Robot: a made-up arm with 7 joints. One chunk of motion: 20 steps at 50 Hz.
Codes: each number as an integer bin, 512 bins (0 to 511) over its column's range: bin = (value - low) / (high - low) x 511, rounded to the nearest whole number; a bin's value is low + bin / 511 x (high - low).
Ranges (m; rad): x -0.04..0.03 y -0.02..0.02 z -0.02..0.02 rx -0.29..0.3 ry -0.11..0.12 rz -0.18..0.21
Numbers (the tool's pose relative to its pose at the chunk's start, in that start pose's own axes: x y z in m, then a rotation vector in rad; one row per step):
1: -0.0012 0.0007 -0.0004 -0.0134 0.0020 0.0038
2: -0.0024 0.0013 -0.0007 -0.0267 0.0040 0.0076
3: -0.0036 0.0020 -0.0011 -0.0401 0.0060 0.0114
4: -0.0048 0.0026 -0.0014 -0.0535 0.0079 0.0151
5: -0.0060 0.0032 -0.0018 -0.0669 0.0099 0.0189
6: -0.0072 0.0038 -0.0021 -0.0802 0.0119 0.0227
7: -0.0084 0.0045 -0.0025 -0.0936 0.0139 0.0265
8: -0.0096 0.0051 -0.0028 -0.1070 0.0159 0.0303
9: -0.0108 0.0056 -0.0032 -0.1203 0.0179 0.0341
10: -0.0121 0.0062 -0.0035 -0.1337 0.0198 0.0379
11: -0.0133 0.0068 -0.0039 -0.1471 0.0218 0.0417
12: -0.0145 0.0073 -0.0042 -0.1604 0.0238 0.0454
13: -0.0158 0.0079 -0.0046 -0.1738 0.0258 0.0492
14: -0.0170 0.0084 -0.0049 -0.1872 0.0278 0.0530
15: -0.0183 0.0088 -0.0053 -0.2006 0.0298 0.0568
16: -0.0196 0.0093 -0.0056 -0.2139 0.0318 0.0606
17: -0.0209 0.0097 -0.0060 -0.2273 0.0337 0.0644
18: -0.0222 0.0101 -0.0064 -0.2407 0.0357 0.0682
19: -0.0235 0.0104 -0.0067 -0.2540 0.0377 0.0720
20: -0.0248 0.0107 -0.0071 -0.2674 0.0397 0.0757
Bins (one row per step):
1: 283 264 250 240 249 241
2: 274 272 247 228 253 246
3: 266 281 241 216 258 251
4: 257 289 238 205 262 256
5: 248 296 233 193 266 261
6: 239 304 229 182 271 266
7: 231 313 224 170 275 271
8: 222 321 220 158 280 276
9: 213 327 215 147 284 281
10: 204 335 211 135 288 286
11: 195 342 206 124 293 290
12: 186 349 202 112 297 295
13: 177 356 197 101 302 300
14: 168 363 193 89 306 305
15: 158 368 188 77 311 310
16: 149 374 184 66 315 315
17: 139 379 179 54 319 320
18: 130 385 174 43 324 325
19: 120 388 170 31 328 330
20: 111 392 165 20 333 335

